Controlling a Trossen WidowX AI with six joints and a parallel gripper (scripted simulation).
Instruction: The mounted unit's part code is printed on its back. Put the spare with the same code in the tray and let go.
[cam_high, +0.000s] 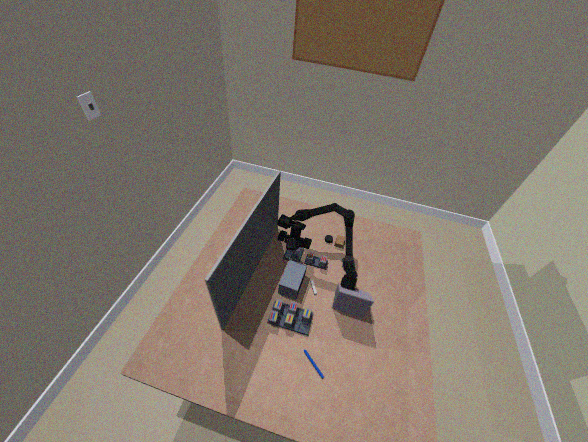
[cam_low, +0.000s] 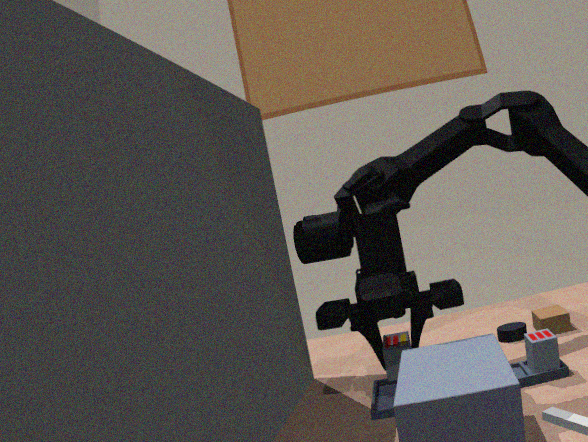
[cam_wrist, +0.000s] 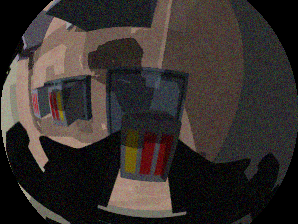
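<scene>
My gripper tip is 3 cm below the grey spare. The rest, counted from my gripper tip: black puck 20 cm behind, 16 cm to the right, 3 cm below; then unit 4 cm behind, 22 cm to the left, 1 cm above; then tray 1 cm behind, 4 cm below.
</scene>
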